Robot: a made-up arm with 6 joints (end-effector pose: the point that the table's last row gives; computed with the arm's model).
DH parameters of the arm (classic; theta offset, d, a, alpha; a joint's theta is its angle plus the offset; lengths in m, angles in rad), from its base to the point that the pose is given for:
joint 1: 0 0.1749 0 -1.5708
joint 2: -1.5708 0 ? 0
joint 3: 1.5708 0.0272 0 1.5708
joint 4: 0 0.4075 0 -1.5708
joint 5: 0 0 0 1.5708
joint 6: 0 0.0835 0 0
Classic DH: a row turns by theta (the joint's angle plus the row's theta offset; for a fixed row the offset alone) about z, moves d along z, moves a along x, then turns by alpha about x.
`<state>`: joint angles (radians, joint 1 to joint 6).
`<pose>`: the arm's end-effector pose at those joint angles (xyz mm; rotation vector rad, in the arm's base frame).
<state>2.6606 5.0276 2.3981 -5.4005 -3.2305 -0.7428</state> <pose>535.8 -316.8 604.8 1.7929 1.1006 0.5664</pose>
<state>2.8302 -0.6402 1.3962 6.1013 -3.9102 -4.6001</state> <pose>277.8 -107.0 1163.4 -1.4825 2.6648 0.1362</pose>
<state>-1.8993 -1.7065 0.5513 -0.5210 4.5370 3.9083</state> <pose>498.6 1251.7 137.6 -0.4125 2.5600 -0.0930</pose>
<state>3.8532 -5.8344 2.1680 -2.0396 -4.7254 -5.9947</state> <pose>-528.1 -393.0 710.7 -0.7696 -1.1203 0.2727</pose>
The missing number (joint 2, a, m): 0.9662
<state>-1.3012 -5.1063 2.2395 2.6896 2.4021 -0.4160</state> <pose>275.5 -802.7 199.2 1.0867 -0.3771 1.7438</pose>
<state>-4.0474 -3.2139 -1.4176 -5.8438 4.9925 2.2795</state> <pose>-306.1 401.6 -751.2 -0.5062 -0.3910 -1.6717</pose>
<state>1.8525 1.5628 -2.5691 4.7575 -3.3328 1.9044</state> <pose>-203.1 661.1 357.4 -1.6555 -1.4792 -0.7781</pose>
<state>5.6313 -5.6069 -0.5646 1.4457 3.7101 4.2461</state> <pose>495.6 -400.1 1264.1 2.6451 -0.3703 -0.5868</pose>
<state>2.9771 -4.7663 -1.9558 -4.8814 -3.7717 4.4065</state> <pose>-829.0 60.9 538.3 0.1429 -2.4357 0.6798</pose>
